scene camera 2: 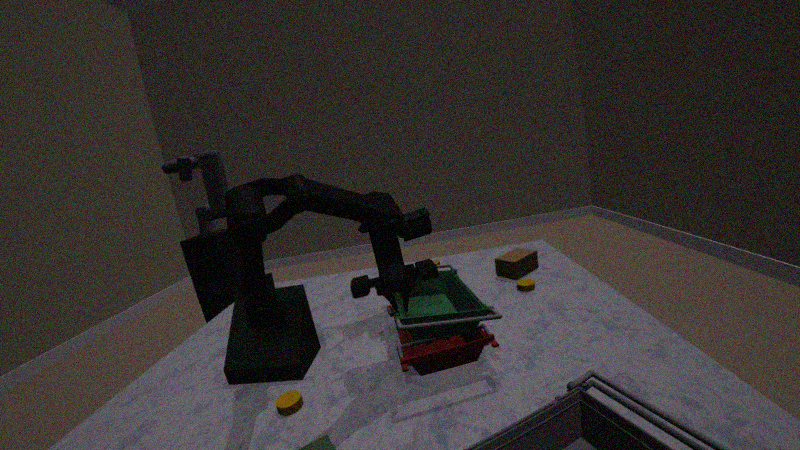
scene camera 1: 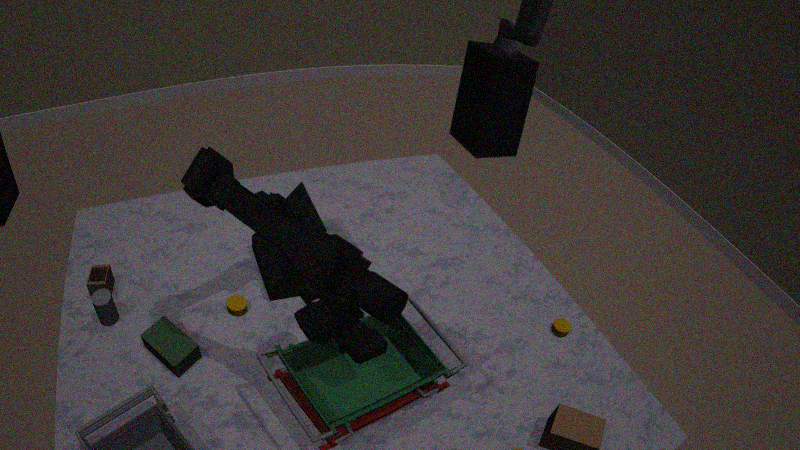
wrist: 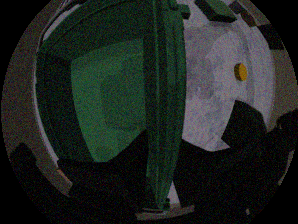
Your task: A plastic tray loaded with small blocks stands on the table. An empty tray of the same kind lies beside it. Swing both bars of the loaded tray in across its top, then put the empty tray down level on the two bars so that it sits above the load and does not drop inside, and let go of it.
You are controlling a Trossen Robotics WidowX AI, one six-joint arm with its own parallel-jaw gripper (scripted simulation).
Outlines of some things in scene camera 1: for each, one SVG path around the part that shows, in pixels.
My gripper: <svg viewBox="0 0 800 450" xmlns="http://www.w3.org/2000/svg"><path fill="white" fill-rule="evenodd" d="M301 287L301 298L306 306L295 312L295 318L309 341L317 341L321 345L333 338L338 344L340 353L347 352L358 364L386 353L388 342L376 329L367 329L365 324L359 320L364 318L364 313L360 310L359 306L353 304L351 300L346 301L345 305L342 306L307 283Z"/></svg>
A green tray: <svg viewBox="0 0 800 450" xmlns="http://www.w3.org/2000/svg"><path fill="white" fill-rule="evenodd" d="M410 294L408 300L463 363L462 365L447 369L402 313L394 322L387 325L371 315L360 319L367 329L376 329L388 342L386 353L361 364L356 363L347 352L340 353L333 338L321 345L317 341L306 340L296 345L291 343L286 349L275 345L274 348L256 352L260 364L313 443L339 434L337 428L343 424L348 428L351 426L349 422L402 398L426 383L437 383L437 378L442 375L448 379L468 366L460 352L445 338ZM263 355L269 358L279 355L295 383L330 431L317 437L311 433L262 358Z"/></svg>
